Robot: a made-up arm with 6 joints.
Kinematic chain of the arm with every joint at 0, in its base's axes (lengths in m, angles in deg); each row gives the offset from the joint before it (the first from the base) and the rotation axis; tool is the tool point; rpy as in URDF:
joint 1: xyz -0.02 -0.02 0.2 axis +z
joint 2: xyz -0.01 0.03 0 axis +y
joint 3: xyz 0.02 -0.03 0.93 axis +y
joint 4: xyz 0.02 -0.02 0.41 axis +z
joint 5: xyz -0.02 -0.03 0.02 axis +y
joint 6: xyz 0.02 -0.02 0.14 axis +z
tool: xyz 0 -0.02 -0.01 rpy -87.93 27.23 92.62
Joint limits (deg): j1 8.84..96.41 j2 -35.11..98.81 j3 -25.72..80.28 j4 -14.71..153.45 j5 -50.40..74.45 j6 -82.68..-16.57
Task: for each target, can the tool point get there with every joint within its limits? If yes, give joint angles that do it. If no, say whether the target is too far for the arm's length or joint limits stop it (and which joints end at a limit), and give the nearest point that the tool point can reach.
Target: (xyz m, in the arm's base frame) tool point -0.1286 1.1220 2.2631
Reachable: no: too far | nearest point -0.0810 0.7008 1.5072 | short by 0.867 m
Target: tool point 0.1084 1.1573 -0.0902
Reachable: yes | joints 86.89 77.23 59.16 120.89 -37.91 -29.85
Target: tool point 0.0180 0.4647 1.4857
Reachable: yes | joints 87.14 2.42 40.23 97.74 7.02 -61.84
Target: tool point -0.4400 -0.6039 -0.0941
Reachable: no: joint limits stop it (at a limit: joint 2, joint 3, joint 4, joint 5) | nearest point -0.6219 -0.8568 1.1267 | short by 1.260 m
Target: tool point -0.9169 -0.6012 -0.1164
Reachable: no: joint limits stop it (at a limit: joint 2, joint 3, joint 4, joint 5) | nearest point -0.8853 -0.5808 1.1266 | short by 1.244 m
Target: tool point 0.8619 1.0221 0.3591
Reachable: yes | joints 47.53 69.41 26.98 82.04 50.18 -52.51
